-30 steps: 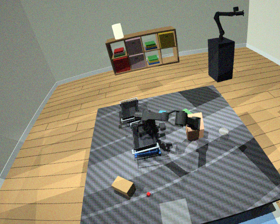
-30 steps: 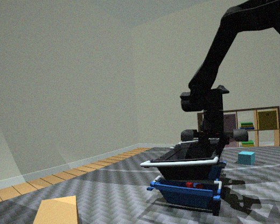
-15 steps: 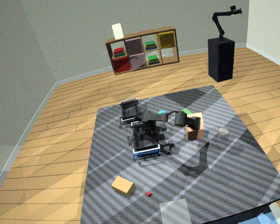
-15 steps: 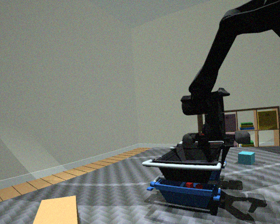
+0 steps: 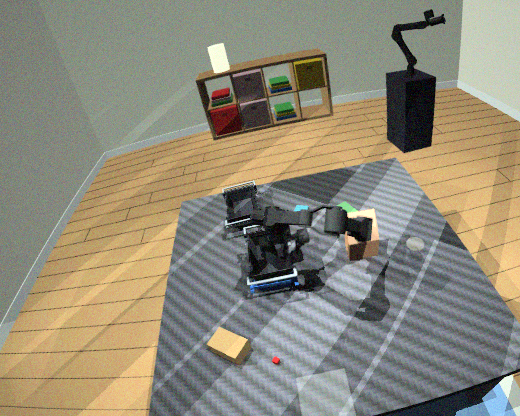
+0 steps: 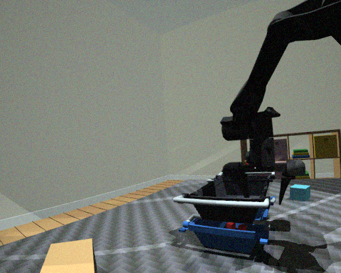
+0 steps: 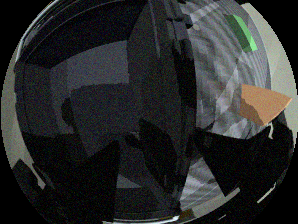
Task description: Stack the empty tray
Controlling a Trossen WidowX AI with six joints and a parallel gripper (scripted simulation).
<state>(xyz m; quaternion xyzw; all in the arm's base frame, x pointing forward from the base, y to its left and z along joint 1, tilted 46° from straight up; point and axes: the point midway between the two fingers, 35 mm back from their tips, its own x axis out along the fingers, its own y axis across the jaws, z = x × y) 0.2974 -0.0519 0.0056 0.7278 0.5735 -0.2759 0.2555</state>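
Right now the dark tray is 70 mm ahead of my gripper tip, 30 mm above it and 10 mm to the right of it. Also, from my gripper tip: cyan cube (290 mm to the right, 140 mm behind, 60 mm below); then flat tan block (310 mm to the left, 290 mm ahead, 50 mm below); then green block (330 mm behind, 190 mm to the right, 60 mm below).
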